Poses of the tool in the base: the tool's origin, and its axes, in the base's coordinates. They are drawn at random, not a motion.
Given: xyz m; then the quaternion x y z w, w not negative.
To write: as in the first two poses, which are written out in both.
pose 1, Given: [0.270 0.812 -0.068 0.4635 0.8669 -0.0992 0.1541]
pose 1, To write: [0.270 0.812 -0.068 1.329 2.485 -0.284]
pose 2, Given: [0.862 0.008 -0.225 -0.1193 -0.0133 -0.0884 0.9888]
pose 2, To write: [0.862 0.008 -0.225 -0.239 -0.027 -0.177]
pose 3, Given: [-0.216 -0.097 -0.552 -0.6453 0.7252 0.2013 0.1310]
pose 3, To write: [-0.216 -0.097 -0.552 -1.874 2.106 0.585]
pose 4, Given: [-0.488 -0.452 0.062 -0.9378 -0.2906 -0.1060 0.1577]
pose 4, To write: [-0.488 -0.452 0.062 -2.683 -0.831 -0.303]
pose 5, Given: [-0.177 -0.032 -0.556 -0.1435 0.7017 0.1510 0.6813]
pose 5, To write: [-0.177 -0.032 -0.556 -0.322 1.575 0.339]
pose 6, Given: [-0.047 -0.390 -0.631 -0.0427 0.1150 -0.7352 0.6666]
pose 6, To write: [-0.047 -0.390 -0.631 -0.096 0.260 -1.659]
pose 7, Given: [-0.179 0.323 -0.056 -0.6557 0.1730 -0.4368 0.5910]
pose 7, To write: [-0.179 0.323 -0.056 -1.526 0.403 -1.016]
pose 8, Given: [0.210 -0.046 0.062 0.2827 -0.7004 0.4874 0.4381]
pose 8, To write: [0.210 -0.046 0.062 0.703 -1.741 1.212]
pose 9, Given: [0.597 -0.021 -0.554 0.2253 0.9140 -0.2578 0.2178]
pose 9, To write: [0.597 -0.021 -0.554 0.624 2.531 -0.714]
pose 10, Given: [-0.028 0.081 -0.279 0.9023 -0.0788 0.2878 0.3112]
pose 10, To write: [-0.028 0.081 -0.279 2.382 -0.208 0.760]
